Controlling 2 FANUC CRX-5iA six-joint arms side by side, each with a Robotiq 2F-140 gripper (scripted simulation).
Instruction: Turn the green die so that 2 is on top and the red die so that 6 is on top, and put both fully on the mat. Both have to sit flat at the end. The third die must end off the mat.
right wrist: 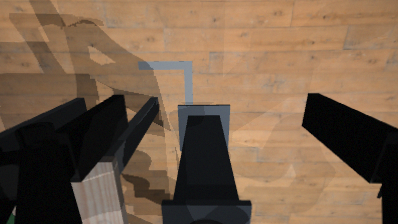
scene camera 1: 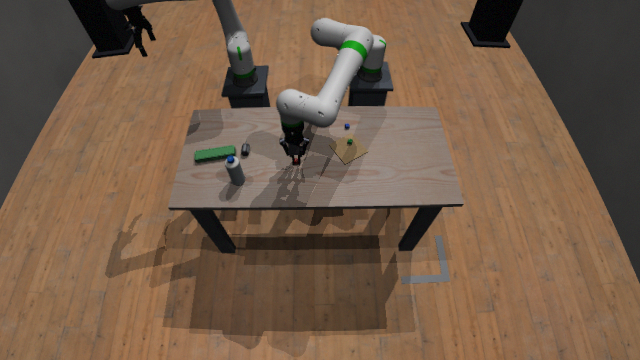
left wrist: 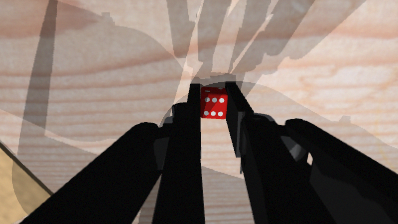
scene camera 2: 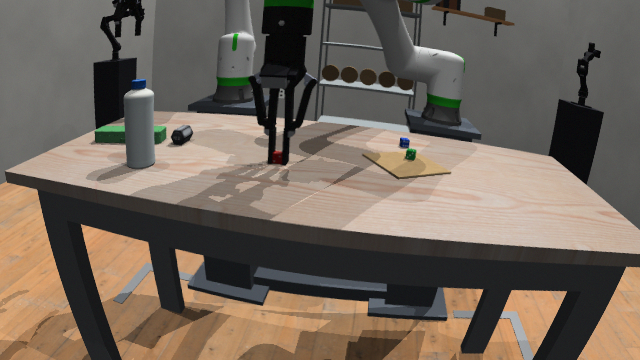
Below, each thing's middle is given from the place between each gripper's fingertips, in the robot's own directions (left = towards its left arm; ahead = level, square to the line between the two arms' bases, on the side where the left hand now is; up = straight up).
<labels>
Right now the tan mat [scene camera 2: 395, 163] is 70 mm behind my left hand, 250 mm to the left of it and 30 mm below it. Also, from my left hand: bottle [scene camera 2: 139, 102] (80 mm ahead, 270 mm to the right, 50 mm above); then red die [left wrist: 213, 101] (20 mm below).
Now: right hand 72 cm short of the bottle, 52 cm to the right of it and 19 cm above it. Also, from my right hand: tan mat 105 cm to the left, 57 cm ahead, 27 cm below; then red die 80 cm to the left, 64 cm ahead, 26 cm below.
</labels>
